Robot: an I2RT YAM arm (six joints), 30 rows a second.
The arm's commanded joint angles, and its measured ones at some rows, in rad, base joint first. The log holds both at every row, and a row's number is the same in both.
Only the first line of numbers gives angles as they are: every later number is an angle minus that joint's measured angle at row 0.
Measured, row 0:
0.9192, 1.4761, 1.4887, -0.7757, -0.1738, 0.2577
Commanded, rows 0 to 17:
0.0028, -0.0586, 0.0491, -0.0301, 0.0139, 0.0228
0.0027, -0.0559, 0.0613, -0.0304, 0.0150, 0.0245
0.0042, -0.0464, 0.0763, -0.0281, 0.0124, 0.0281
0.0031, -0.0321, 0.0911, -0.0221, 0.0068, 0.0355
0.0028, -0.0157, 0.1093, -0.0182, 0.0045, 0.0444
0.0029, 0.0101, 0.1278, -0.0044, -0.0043, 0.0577
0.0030, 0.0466, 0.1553, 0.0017, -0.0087, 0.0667
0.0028, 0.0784, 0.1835, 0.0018, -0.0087, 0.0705
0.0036, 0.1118, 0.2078, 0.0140, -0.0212, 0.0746
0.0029, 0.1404, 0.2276, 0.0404, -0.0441, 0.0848
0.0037, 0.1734, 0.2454, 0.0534, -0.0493, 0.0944
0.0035, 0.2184, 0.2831, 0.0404, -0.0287, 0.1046
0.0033, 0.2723, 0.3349, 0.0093, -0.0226, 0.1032
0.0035, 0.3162, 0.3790, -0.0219, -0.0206, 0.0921
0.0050, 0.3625, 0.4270, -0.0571, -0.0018, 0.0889
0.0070, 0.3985, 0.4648, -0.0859, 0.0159, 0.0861
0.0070, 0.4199, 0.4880, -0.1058, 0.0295, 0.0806
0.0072, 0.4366, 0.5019, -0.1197, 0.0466, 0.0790
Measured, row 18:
0.0019, 0.4097, 0.4421, -0.0225, 0.0012, 0.0751
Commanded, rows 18 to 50:
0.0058, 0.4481, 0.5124, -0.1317, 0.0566, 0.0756
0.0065, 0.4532, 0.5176, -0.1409, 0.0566, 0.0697
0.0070, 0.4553, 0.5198, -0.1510, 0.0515, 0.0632
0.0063, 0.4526, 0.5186, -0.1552, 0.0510, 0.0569
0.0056, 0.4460, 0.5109, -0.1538, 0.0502, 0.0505
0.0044, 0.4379, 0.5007, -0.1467, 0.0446, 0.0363
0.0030, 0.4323, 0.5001, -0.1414, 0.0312, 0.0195
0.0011, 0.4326, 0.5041, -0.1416, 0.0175, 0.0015
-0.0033, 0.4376, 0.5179, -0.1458, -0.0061, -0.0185
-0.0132, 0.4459, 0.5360, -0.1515, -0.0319, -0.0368
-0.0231, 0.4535, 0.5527, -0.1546, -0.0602, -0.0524
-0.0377, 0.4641, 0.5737, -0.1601, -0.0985, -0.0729
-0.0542, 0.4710, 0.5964, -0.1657, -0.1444, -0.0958
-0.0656, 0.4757, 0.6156, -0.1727, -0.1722, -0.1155
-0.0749, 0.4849, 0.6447, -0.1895, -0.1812, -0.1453
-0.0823, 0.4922, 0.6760, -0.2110, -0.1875, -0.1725
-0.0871, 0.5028, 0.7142, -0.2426, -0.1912, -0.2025
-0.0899, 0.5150, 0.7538, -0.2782, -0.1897, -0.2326
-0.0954, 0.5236, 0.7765, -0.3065, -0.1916, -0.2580
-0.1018, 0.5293, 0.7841, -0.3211, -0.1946, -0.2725
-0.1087, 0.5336, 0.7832, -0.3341, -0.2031, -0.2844
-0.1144, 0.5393, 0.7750, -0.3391, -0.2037, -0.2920
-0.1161, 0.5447, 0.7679, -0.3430, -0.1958, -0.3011
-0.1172, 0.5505, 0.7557, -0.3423, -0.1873, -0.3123
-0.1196, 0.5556, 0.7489, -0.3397, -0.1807, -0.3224
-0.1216, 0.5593, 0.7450, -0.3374, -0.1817, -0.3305
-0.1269, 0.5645, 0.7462, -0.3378, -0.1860, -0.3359
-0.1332, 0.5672, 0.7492, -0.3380, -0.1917, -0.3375
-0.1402, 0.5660, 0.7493, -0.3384, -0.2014, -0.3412
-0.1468, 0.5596, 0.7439, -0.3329, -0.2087, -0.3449
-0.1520, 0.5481, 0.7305, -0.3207, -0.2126, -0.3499
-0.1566, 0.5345, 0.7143, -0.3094, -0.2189, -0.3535
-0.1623, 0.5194, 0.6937, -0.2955, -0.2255, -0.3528
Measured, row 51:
-0.1454, 0.5657, 0.7199, -0.3189, -0.1846, -0.3060
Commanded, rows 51 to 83:
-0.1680, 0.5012, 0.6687, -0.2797, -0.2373, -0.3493
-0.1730, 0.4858, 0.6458, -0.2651, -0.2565, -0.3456
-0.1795, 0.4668, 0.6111, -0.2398, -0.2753, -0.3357
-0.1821, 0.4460, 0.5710, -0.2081, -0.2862, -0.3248
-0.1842, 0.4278, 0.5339, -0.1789, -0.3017, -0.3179
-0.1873, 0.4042, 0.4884, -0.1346, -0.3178, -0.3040
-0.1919, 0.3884, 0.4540, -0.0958, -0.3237, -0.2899
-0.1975, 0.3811, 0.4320, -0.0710, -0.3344, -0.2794
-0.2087, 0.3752, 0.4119, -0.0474, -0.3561, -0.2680
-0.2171, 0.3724, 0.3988, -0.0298, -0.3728, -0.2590
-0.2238, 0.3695, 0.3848, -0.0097, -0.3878, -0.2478
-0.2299, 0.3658, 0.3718, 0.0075, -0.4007, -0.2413
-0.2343, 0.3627, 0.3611, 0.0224, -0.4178, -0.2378
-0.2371, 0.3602, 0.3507, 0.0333, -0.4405, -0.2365
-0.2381, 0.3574, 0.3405, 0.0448, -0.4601, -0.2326
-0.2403, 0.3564, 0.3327, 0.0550, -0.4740, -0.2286
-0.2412, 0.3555, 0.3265, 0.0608, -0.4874, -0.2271
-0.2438, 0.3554, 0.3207, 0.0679, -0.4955, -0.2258
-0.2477, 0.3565, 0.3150, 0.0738, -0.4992, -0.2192
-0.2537, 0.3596, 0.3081, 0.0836, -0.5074, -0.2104
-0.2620, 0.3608, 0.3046, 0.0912, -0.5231, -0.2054
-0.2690, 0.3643, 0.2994, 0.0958, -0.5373, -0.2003
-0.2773, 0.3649, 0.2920, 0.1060, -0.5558, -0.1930
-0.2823, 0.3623, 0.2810, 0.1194, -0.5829, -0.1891
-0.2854, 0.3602, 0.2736, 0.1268, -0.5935, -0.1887
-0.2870, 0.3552, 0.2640, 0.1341, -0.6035, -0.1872
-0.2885, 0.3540, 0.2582, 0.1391, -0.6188, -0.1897
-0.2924, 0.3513, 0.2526, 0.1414, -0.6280, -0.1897
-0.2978, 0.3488, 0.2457, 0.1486, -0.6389, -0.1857
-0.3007, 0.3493, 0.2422, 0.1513, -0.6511, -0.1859
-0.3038, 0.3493, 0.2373, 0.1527, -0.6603, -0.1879
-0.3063, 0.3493, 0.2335, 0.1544, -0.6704, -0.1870
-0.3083, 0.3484, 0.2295, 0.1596, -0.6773, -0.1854
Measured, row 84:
-0.3029, 0.3861, 0.2453, 0.1213, -0.6046, -0.1820
